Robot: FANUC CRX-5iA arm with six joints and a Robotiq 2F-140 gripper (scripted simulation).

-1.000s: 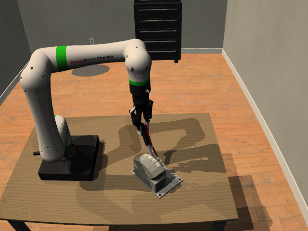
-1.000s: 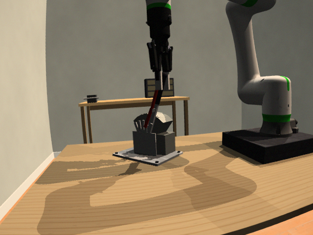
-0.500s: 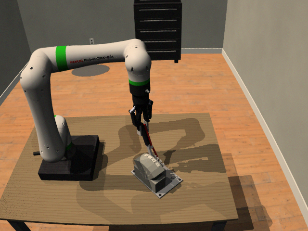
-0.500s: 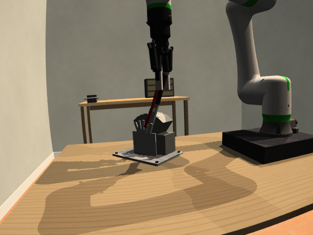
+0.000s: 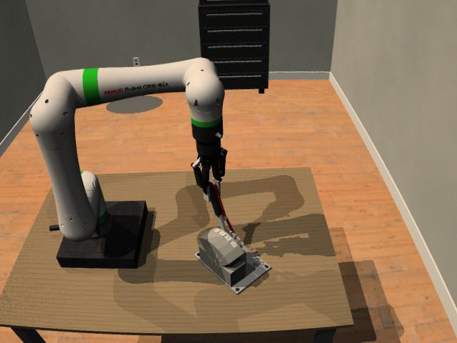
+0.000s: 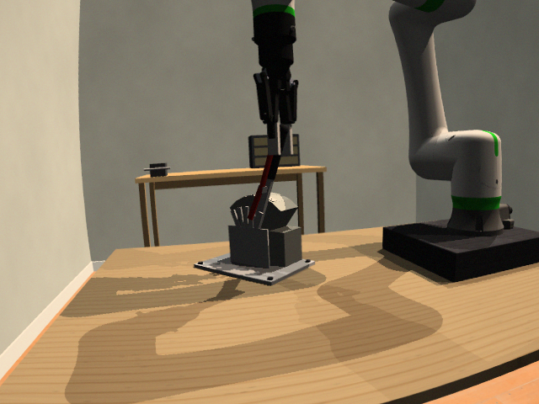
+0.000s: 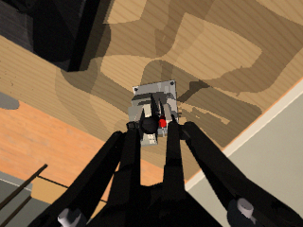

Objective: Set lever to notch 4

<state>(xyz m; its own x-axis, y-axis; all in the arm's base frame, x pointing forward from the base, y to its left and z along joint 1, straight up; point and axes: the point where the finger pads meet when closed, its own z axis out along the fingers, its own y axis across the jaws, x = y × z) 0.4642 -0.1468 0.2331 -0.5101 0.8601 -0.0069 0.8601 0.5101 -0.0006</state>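
The red bar is 4 cm ahead of my hand, 3 cm to the right of it and 10 cm below it.
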